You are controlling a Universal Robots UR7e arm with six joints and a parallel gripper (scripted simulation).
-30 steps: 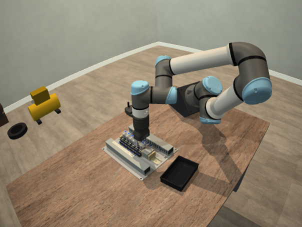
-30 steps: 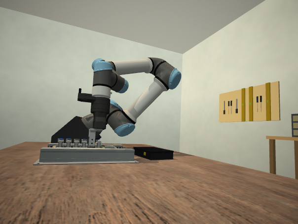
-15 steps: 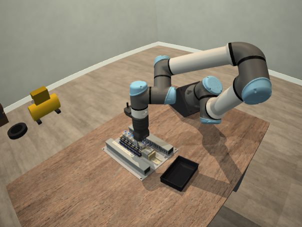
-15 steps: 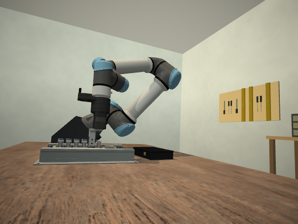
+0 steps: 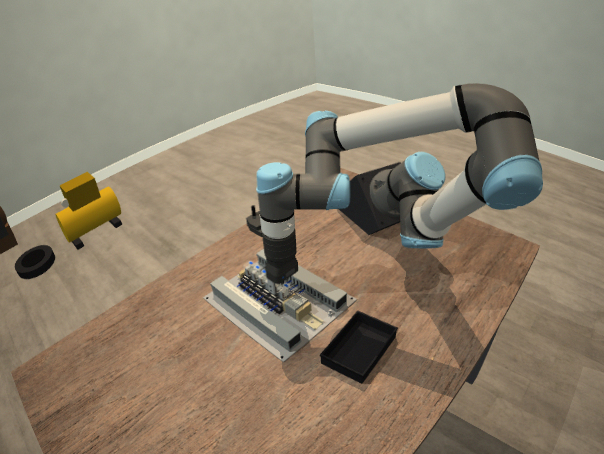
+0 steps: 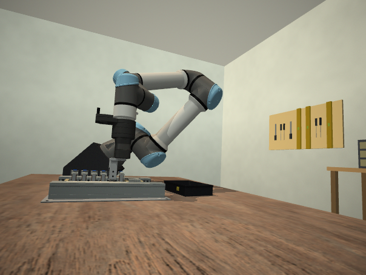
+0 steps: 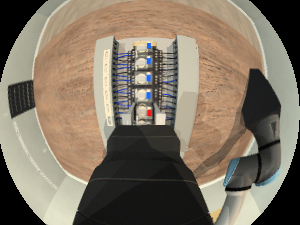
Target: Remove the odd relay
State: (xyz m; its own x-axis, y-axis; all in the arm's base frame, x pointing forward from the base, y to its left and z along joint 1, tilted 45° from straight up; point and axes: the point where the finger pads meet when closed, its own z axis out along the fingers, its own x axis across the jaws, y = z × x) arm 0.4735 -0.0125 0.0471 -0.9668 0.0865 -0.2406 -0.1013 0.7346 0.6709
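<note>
My hand is 1 cm above the red-button relay. Also, from my hand: grey relay panel 4 cm below, 1 cm to the right; then black parts tray 26 cm to the left, 5 cm below, 3 cm behind.
</note>
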